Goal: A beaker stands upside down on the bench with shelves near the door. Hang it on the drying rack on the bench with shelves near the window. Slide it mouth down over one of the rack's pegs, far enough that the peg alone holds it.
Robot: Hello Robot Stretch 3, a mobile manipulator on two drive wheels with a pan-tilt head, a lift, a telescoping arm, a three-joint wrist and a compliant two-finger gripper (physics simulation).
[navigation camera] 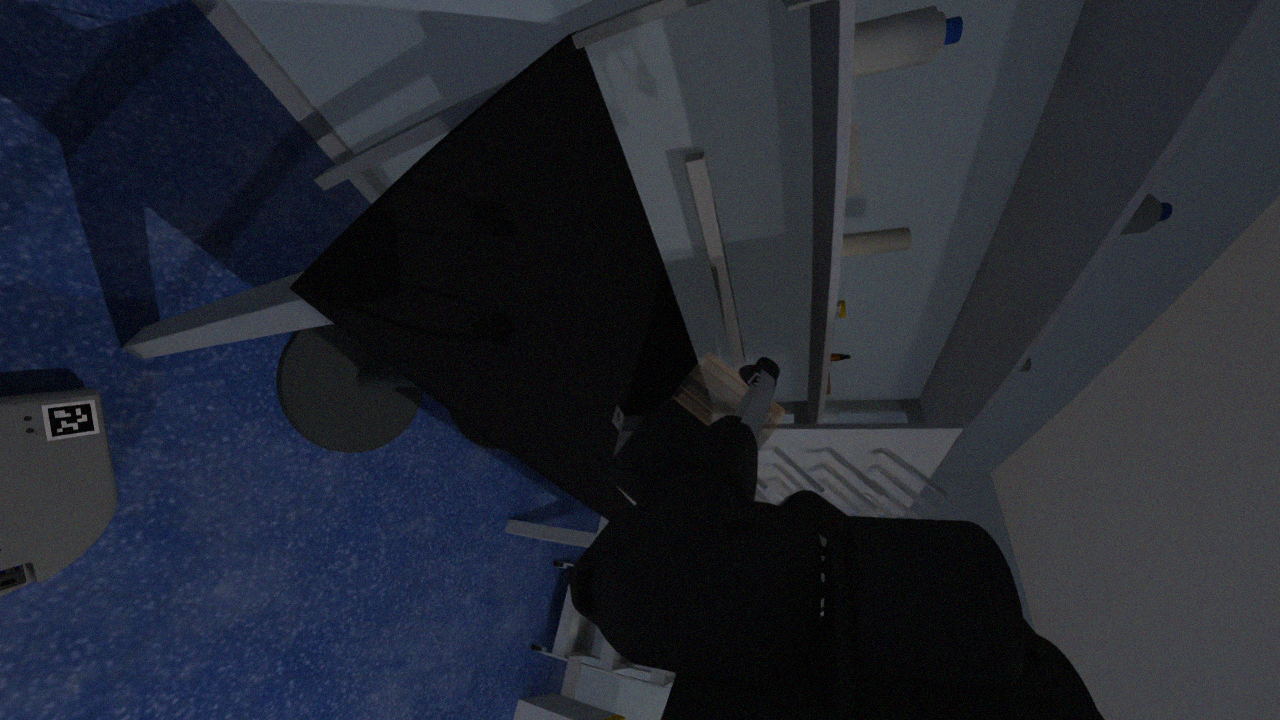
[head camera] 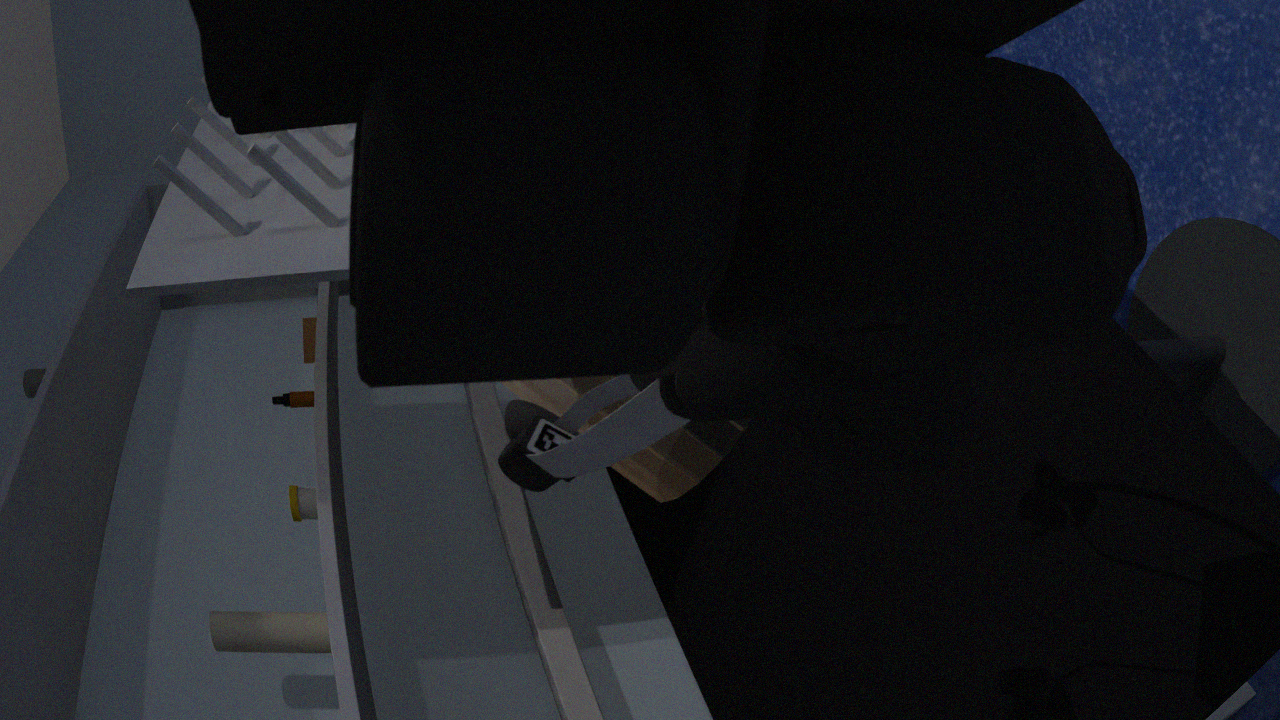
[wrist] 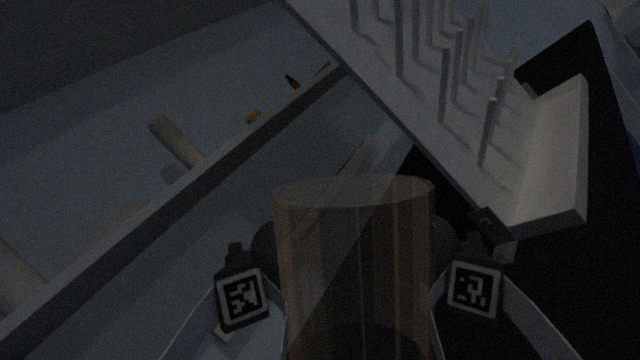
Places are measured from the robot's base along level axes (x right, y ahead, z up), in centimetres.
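Pixels of known places: gripper, fingertip midpoint: (navigation camera: 734, 406) (wrist: 350, 245).
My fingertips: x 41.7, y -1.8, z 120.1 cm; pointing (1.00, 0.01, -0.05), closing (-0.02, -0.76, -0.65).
For each thing: its middle in the pictures, then the offset to it from my fingertips. "spot": a spot on its surface instead. Level surfaces: height alone.
- beaker, body centre: (head camera: 623, 366) (wrist: 356, 280) (navigation camera: 724, 408) dz -0.6, dx -2.7, dy +0.4 cm
- tan cylinder, surface spot: (head camera: 268, 631) (wrist: 177, 145) (navigation camera: 872, 243) spot: dz +26.7, dx +57.1, dy +25.8 cm
- black surface, surface height: dz -28.7 cm
The beaker (head camera: 666, 461) (navigation camera: 717, 386) (wrist: 355, 270) is see-through and amber-tinted. My gripper (head camera: 528, 437) (navigation camera: 759, 370) (wrist: 350, 245) is shut on it, with one fingertip on each side. The beaker looks roughly upright in the wrist view; which end is its mouth I cannot tell. The pale drying rack (head camera: 205, 259) (navigation camera: 895, 438) (wrist: 430, 134) has rows of slanted pegs and lies beyond the beaker, up and to the right in the wrist view. The beaker shows apart from the pegs. The dark arm and wrist hide part of the rack in the head view.
A long shelf edge (head camera: 332, 501) (navigation camera: 830, 205) (wrist: 165, 205) runs beside the gripper. A tan cylinder (head camera: 268, 631) (navigation camera: 877, 241) (wrist: 175, 140) and small bottles are behind it. A pale trough (wrist: 555, 145) adjoins the rack. A black surface (navigation camera: 528, 223) and a round stool (navigation camera: 349, 394) are near the bench.
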